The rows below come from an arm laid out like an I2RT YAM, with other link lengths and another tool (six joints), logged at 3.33 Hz.
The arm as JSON. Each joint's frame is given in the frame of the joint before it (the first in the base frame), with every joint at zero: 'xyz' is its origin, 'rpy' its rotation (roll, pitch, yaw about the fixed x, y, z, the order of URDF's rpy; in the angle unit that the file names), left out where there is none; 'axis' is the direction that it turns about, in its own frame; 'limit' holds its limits. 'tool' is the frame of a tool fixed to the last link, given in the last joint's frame.
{
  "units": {
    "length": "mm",
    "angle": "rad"
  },
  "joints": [
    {
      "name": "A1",
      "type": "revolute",
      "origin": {
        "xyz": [
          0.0,
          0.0,
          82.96
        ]
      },
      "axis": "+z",
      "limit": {
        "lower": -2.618,
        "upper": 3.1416
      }
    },
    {
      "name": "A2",
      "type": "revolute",
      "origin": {
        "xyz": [
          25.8,
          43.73,
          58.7
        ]
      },
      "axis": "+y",
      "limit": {
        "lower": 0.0,
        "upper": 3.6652
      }
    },
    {
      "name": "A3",
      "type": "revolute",
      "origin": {
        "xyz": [
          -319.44,
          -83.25,
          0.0
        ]
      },
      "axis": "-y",
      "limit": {
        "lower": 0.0,
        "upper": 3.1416
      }
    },
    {
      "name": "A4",
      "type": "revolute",
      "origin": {
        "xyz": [
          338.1,
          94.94,
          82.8
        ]
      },
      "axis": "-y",
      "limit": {
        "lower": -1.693,
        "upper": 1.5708
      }
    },
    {
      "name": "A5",
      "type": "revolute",
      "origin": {
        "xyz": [
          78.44,
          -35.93,
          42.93
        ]
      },
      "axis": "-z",
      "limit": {
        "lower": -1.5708,
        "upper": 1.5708
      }
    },
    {
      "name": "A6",
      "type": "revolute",
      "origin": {
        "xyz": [
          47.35,
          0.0,
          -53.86
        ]
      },
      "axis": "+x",
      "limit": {
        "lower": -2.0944,
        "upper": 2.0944
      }
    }
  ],
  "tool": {
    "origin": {
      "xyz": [
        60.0,
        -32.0,
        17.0
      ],
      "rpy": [
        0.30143,
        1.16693,
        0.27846
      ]
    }
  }
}
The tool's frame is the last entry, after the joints.
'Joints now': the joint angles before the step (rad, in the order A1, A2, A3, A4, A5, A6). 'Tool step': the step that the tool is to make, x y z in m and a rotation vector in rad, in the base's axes. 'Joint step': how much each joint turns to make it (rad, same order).
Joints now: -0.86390 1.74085 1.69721 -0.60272 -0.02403 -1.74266
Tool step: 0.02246 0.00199 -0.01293 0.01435 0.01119 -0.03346
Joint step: 0.04432 0.04493 0.02355 0.00290 0.06092 0.04837
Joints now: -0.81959 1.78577 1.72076 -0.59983 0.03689 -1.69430
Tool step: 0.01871 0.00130 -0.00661 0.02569 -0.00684 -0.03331
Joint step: 0.03375 0.04387 0.04012 -0.01333 0.03823 0.05971
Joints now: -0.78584 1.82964 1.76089 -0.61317 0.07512 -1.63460
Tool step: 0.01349 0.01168 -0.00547 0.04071 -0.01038 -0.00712
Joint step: 0.03331 0.01419 0.01088 -0.02183 0.00772 0.05406
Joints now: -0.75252 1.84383 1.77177 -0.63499 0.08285 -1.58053
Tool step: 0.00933 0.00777 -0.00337 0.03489 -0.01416 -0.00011
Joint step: 0.02042 0.01151 0.01022 -0.01504 -0.00764 0.04023
